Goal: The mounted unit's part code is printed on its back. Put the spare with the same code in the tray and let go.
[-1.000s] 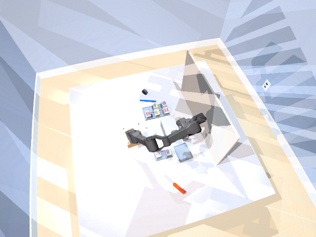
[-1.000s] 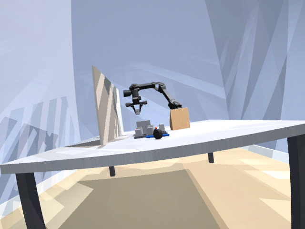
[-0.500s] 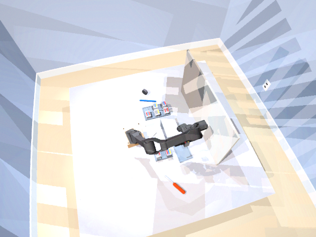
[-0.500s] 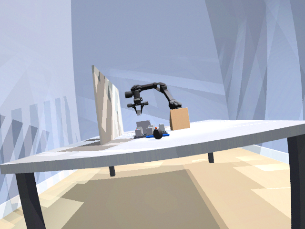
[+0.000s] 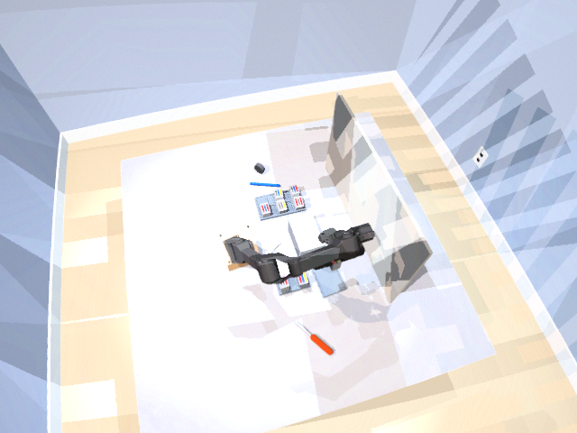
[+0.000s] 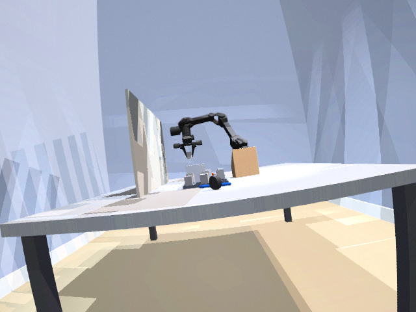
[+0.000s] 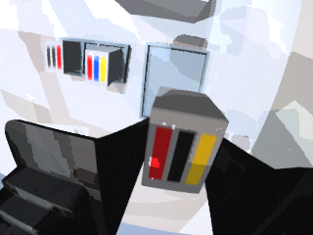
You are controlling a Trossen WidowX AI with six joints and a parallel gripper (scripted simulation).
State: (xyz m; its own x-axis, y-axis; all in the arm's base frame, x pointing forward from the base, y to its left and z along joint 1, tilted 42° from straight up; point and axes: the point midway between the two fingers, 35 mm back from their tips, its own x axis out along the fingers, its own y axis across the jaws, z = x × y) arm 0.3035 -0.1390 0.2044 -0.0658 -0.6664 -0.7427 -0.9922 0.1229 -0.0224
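My gripper tip is now 150 mm above the tray. Also, from my gripper tip: tall panel: 210 mm ahead, 160 mm to the left, 70 mm above; then grey spare block: 20 mm above; then mounted unit: 190 mm to the left, 100 mm below, 20 mm behind.
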